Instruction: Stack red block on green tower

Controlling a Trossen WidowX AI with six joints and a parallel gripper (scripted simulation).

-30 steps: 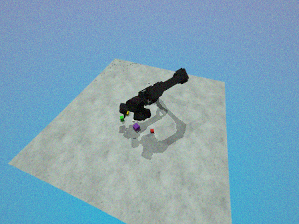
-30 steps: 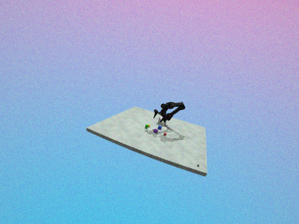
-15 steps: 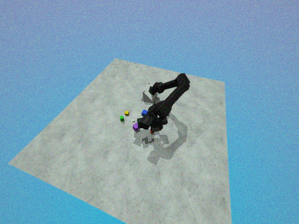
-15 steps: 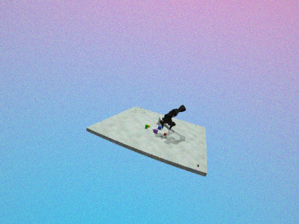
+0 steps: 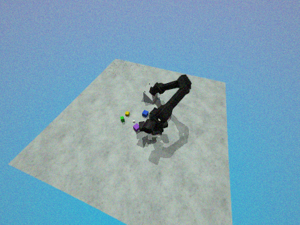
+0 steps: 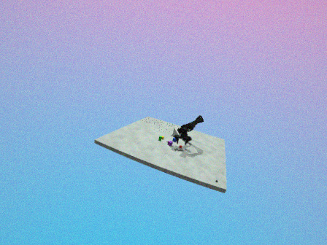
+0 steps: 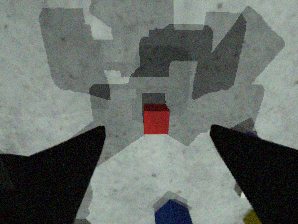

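Right now my gripper tip is 3 cm above the red block. From my gripper tip the other things lie so: purple block (12 cm to the right, 2 cm below); blue block (14 cm behind, 9 cm to the right, 2 cm below); small white cube (6 cm behind, 17 cm to the right, 3 cm below).
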